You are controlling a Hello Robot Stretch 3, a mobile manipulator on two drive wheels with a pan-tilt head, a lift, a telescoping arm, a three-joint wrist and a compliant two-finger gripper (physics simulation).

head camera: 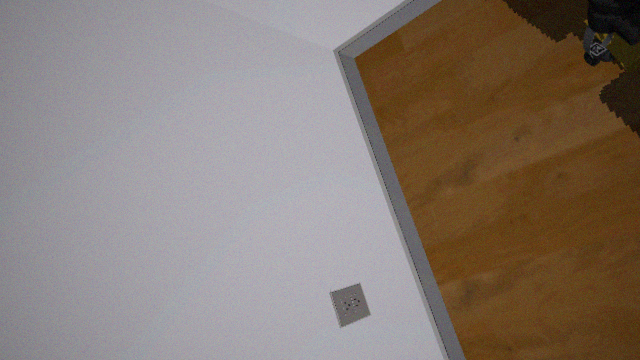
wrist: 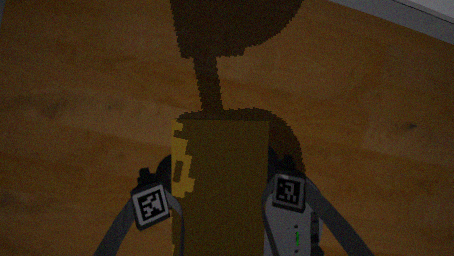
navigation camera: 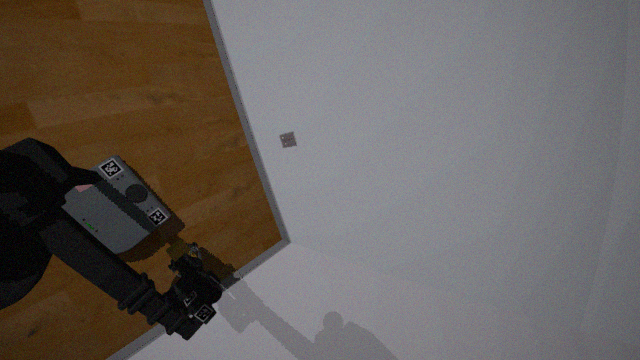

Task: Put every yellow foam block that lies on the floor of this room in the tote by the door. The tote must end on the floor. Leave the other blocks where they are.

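Frame: origin at the robot's base, x back, y right, z up, level; metres.
Seen in the pictures: gripper, between the fingertips: [wrist: 217, 166] [navigation camera: 182, 254]; robot's base, origin of its link: [navigation camera: 135, 192].
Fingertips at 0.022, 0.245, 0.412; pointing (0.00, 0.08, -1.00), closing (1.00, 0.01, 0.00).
Note:
Pixels of each thing's top centre, then the offset from my fingertips to it, as dx, dy, dz. Level surfaces: height alone.
- yellow foam block, centre of its top: [wrist: 220, 193] [head camera: 627, 27] [navigation camera: 183, 256] +0.000, -0.005, +0.044
- wooden floor, height of its surface: dz -0.412
- outlet, centre of its top: [head camera: 335, 310] [navigation camera: 294, 138] -0.660, -0.077, +0.046
A yellow foam block [wrist: 227, 165] [navigation camera: 177, 249] [head camera: 628, 51] is held between the two fingers of my gripper [wrist: 217, 166] [navigation camera: 187, 254]. In the wrist view the block stretches down past the lower edge, mostly in shadow, with a brighter strip on its left side. The fingers press on its left and right sides. In the navigation view the gripper and block hang over the floor beside my base. In the head view part of the gripper and block shows at the top right. The tote does not show in these views.
My base [navigation camera: 107, 215] stands on the wooden floor [navigation camera: 165, 110] [head camera: 500, 200], close to the gripper. White walls [head camera: 200, 175] [navigation camera: 425, 150] with grey skirting [head camera: 395, 195] [navigation camera: 245, 120] meet in a corner near the gripper. An outlet [head camera: 350, 305] [navigation camera: 288, 140] is on one wall.

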